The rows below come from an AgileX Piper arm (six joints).
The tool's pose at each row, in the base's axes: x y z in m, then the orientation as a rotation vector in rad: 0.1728 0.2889 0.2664 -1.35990 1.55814 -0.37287; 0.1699 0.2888 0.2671 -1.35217 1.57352 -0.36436; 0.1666 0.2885 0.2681 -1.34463 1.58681 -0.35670; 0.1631 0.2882 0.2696 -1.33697 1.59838 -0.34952; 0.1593 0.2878 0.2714 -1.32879 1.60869 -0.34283; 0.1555 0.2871 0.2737 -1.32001 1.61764 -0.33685; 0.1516 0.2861 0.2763 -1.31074 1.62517 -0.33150; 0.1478 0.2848 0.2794 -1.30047 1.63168 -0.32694; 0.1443 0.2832 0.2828 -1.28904 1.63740 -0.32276; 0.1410 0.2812 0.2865 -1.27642 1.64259 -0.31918; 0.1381 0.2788 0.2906 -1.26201 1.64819 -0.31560; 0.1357 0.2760 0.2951 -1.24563 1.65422 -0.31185; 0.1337 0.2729 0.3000 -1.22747 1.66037 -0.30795
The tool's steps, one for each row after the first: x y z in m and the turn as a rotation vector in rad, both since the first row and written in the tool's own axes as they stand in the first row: -0.0006 0.0011 -0.0027 -0.00520 0.00552 0.01420; -0.0012 0.0021 -0.0060 -0.00932 0.01005 0.02708; -0.0021 0.0029 -0.0096 -0.01248 0.01360 0.03914; -0.0031 0.0036 -0.0137 -0.01458 0.01645 0.05082; -0.0040 0.0038 -0.0181 -0.01543 0.01862 0.06202; -0.0048 0.0037 -0.0228 -0.01511 0.02004 0.07271; -0.0056 0.0031 -0.0277 -0.01337 0.02102 0.08329; -0.0062 0.0020 -0.0327 -0.01041 0.02148 0.09412; -0.0066 0.0004 -0.0378 -0.00619 0.02173 0.10523; -0.0068 -0.0018 -0.0429 -0.00104 0.02210 0.11758; -0.0067 -0.0047 -0.0479 0.00507 0.02250 0.13137; -0.0065 -0.0083 -0.0529 0.01214 0.02276 0.14638
